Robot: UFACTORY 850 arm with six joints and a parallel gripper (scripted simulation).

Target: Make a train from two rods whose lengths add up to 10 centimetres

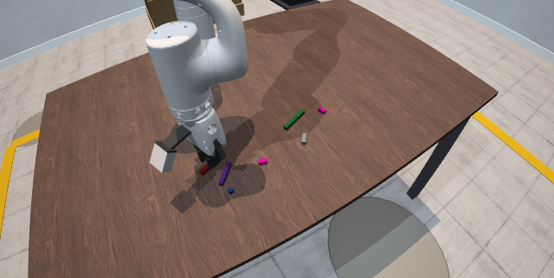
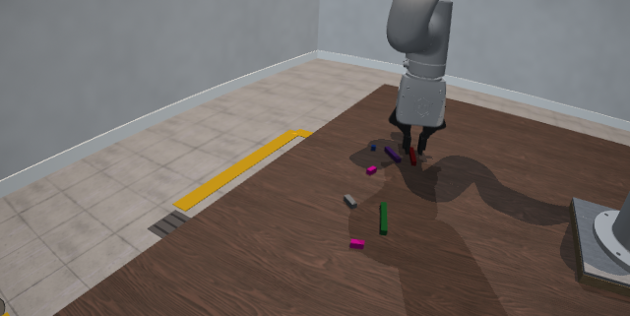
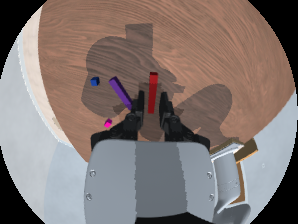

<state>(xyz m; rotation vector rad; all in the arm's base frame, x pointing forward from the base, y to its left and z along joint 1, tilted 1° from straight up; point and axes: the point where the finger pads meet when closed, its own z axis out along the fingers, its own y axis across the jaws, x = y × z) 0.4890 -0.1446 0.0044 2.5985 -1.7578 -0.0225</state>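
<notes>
The red rod is 3 cm below my hand. Also, from my hand: grey rod 23 cm to the left, 5 cm ahead, 3 cm below; then purple rod 4 cm ahead, 3 cm below, 2 cm to the left; then small blue rod 9 cm ahead, 3 cm below, 1 cm to the left.
</notes>
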